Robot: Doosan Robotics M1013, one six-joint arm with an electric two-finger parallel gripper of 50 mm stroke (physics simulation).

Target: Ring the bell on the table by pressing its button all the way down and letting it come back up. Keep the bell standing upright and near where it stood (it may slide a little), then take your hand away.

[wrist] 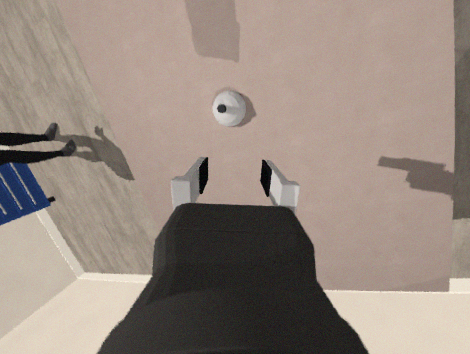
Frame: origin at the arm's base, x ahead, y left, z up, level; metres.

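Where they show: gripper, fingertip midpoint: (234,169).
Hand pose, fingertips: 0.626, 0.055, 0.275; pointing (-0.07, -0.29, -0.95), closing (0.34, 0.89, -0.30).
After its pixels a point has its place, as x, y, z.
The bell (232,114) @[0.554, -0.012, 0.012] is a small white dome with a dark button (221,108) @[0.537, -0.024, 0.037] on top. It stands upright on the pinkish-brown table top (325,100) @[0.589, 0.189, -0.029], in the upper middle of the wrist view. My gripper (234,169) @[0.626, 0.055, 0.275] is open, with nothing between its black-padded fingers. The bell shows beyond the fingertips, above the gap between them in the view, and the fingers are apart from it. How high the fingers are above the table is hard to tell.
A person's dark legs (25,156) and a blue object with white stripes (22,192) show at the left edge, beside the wood-like floor (100,220). Shadows fall on the table at the top and right. A pale wall (400,317) runs along the bottom.
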